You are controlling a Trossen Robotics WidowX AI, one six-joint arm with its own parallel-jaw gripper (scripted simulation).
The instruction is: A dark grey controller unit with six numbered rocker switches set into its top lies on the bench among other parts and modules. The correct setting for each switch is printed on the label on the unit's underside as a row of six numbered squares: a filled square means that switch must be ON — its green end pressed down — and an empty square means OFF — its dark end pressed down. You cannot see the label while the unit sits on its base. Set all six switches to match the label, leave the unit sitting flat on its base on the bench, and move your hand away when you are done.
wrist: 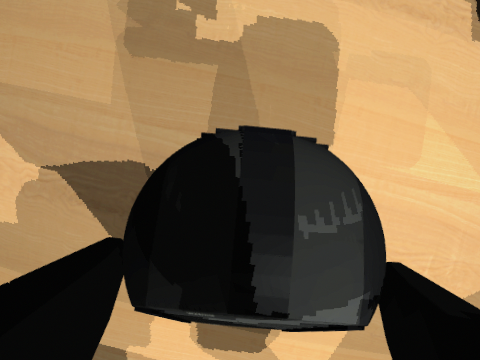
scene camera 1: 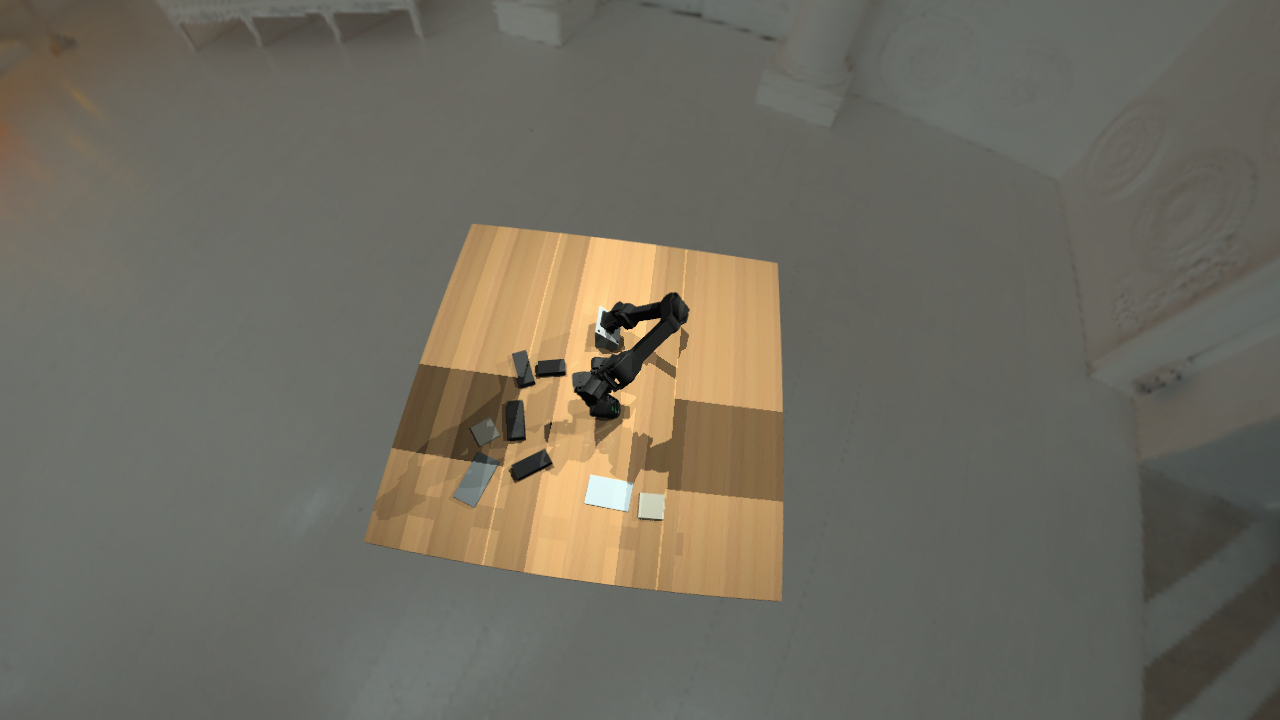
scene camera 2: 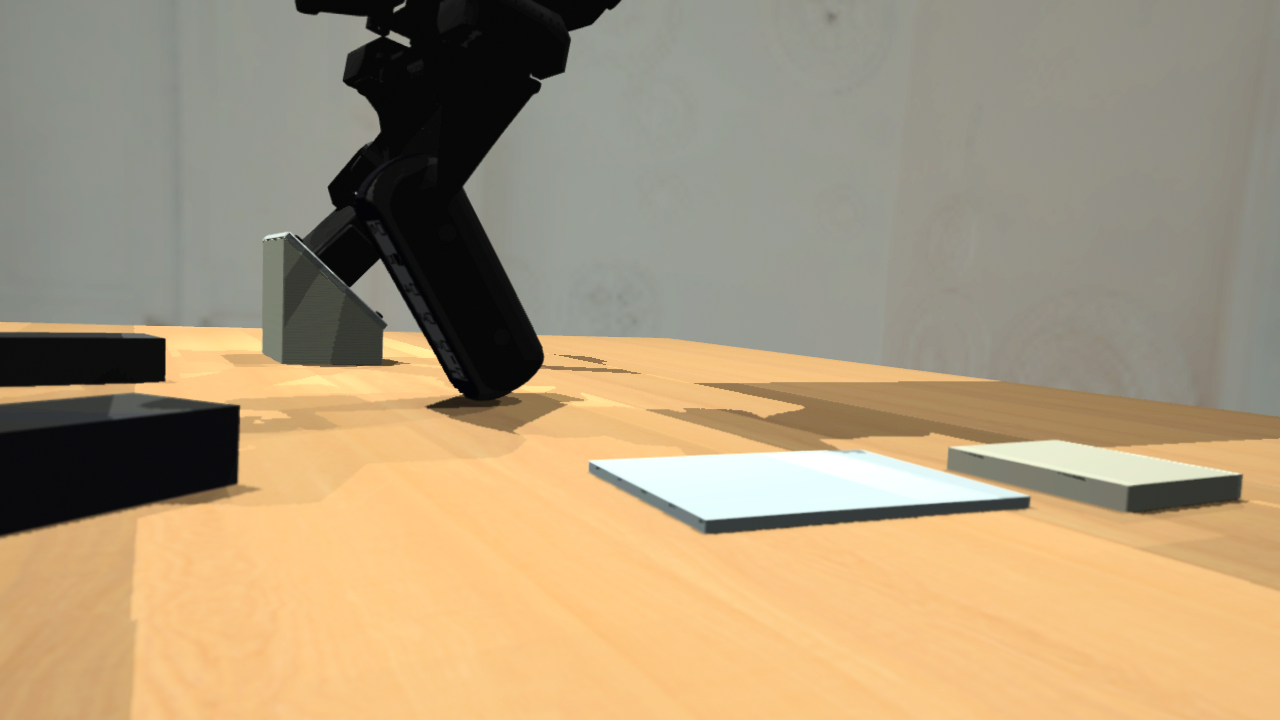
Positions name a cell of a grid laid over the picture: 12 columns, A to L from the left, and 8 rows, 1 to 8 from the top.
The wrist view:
my gripper: G6
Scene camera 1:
my gripper: F5
pale blue plate: F6
grey plate: E6
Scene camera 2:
my gripper: D3
pale blue plate: G6
